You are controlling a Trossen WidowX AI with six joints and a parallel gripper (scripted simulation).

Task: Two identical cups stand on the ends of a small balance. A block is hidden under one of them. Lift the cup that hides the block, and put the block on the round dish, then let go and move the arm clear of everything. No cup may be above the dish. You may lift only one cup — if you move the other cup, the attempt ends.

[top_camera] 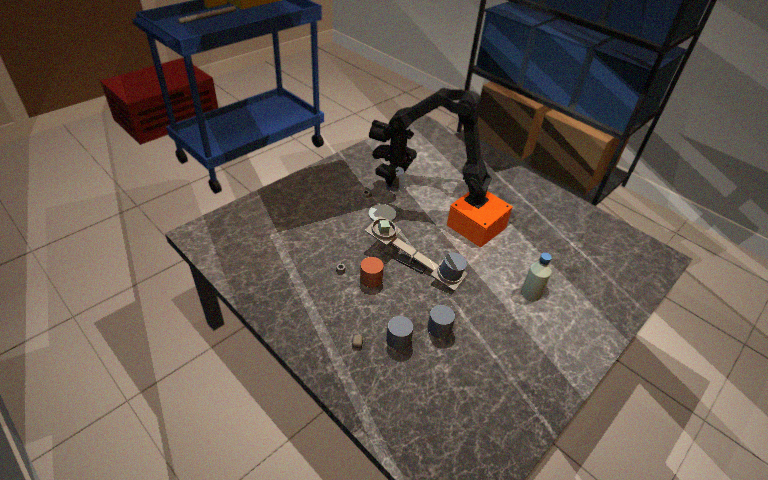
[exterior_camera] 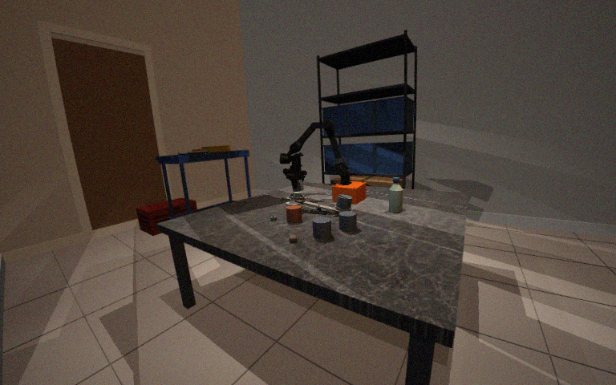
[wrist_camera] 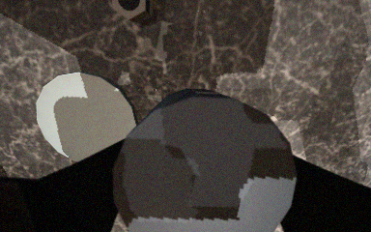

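The green block is 22 cm ahead of my gripper tip, 15 cm to the left of it and 1 cm above it. Also, from my gripper tip: blue-grey cup: 18 cm ahead, 42 cm to the left, 2 cm below; orange-red cup: 37 cm ahead, 23 cm to the left, 4 cm below; pale round dish: 10 cm ahead, 4 cm to the left, 7 cm below.
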